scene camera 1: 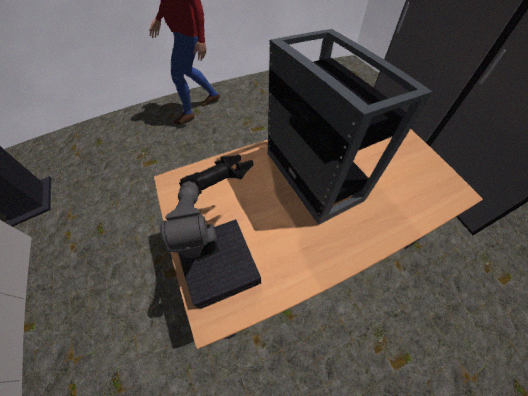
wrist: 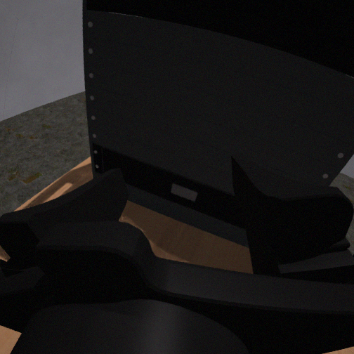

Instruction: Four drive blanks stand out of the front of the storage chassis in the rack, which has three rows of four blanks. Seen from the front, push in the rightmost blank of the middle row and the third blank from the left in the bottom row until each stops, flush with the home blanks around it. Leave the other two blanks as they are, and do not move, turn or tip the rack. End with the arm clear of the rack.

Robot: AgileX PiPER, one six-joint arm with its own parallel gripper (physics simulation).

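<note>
The rack (scene camera 1: 349, 165) (wrist: 200, 219) stands upright on the table. A very dark band (scene camera 1: 320, 132) (wrist: 225, 20) crosses its front above a plain dark panel (scene camera 1: 285, 145) (wrist: 200, 90). The storage chassis and its separate drive blanks cannot be made out in this darkness, so I cannot tell which stand out or sit flush. My gripper (scene camera 1: 245, 161) (wrist: 175, 175) is open, its two fingers well apart with no object between them. It hangs in front of the rack, low and towards the rack's far end in the scene view, apart from its face.
A black unit with a small pale label (scene camera 1: 292, 172) (wrist: 184, 192) sits low in the rack. The arm's dark base slab (scene camera 1: 225, 270) lies on the wooden table (scene camera 1: 300, 260). A person (scene camera 1: 184, 60) stands beyond the table. Dark cabinets (scene camera 1: 480, 100) stand behind the rack.
</note>
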